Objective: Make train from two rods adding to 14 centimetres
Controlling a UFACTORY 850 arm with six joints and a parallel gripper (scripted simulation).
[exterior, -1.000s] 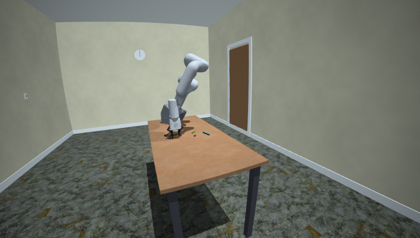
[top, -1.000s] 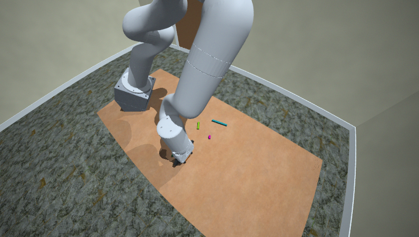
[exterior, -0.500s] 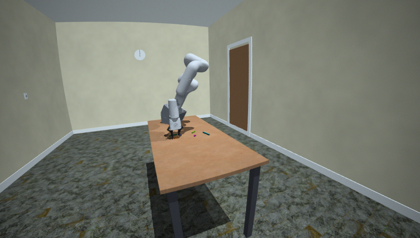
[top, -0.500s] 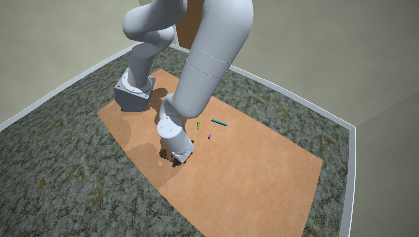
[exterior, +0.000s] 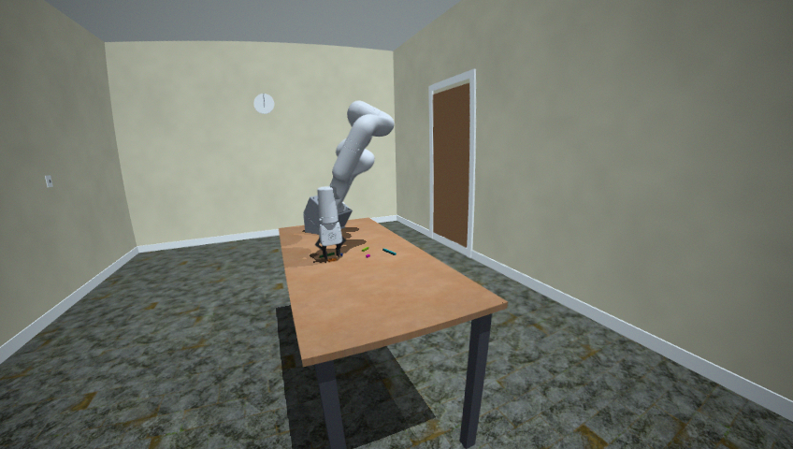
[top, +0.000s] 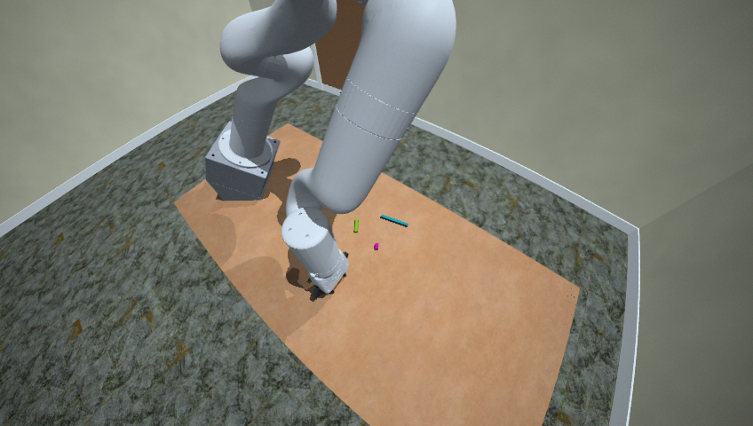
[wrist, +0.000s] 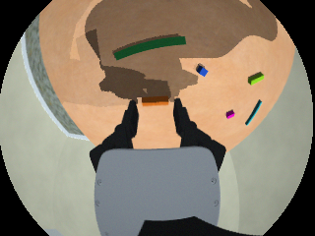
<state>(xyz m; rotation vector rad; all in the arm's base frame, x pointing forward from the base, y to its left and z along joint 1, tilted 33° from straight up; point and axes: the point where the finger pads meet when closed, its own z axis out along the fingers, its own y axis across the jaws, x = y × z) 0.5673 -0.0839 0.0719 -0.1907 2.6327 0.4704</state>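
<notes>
My hand is 30 mm above the orange rod. From my hand the other things lie so: small blue rod: 60 mm behind, 50 mm to the left, 30 mm below; magenta rod: 170 mm to the left, 30 mm below; green rod: 80 mm behind, 30 mm below, 20 mm to the right.
</notes>
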